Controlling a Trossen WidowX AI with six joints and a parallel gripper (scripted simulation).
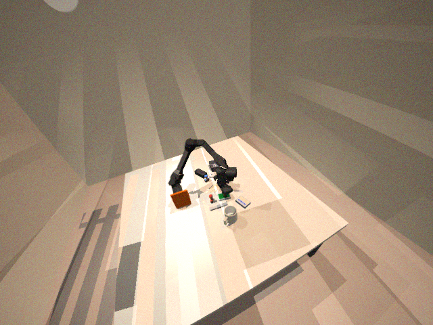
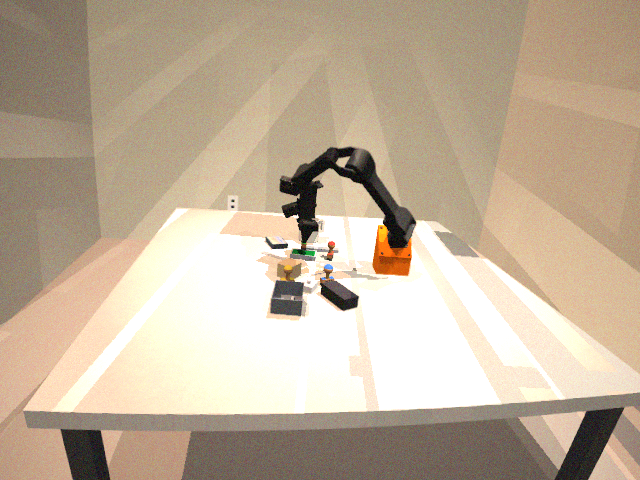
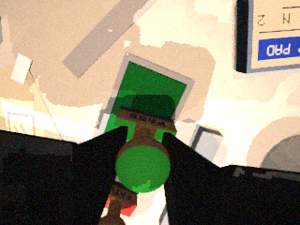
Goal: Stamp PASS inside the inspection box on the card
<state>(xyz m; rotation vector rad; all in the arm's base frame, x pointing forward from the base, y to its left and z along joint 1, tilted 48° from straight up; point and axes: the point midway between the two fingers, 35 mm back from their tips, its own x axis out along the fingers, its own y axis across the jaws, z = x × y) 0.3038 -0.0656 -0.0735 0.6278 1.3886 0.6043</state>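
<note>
Right now the green ink pad is 50 mm below my gripper tip. The rest, counted from my gripper tip: red-knobbed stamp (100 mm behind, 40 mm below, 10 mm to the left); grey bar (70 mm behind, 60 mm to the right, 50 mm below); green-knobbed stamp (right at my gripper tip).
</note>
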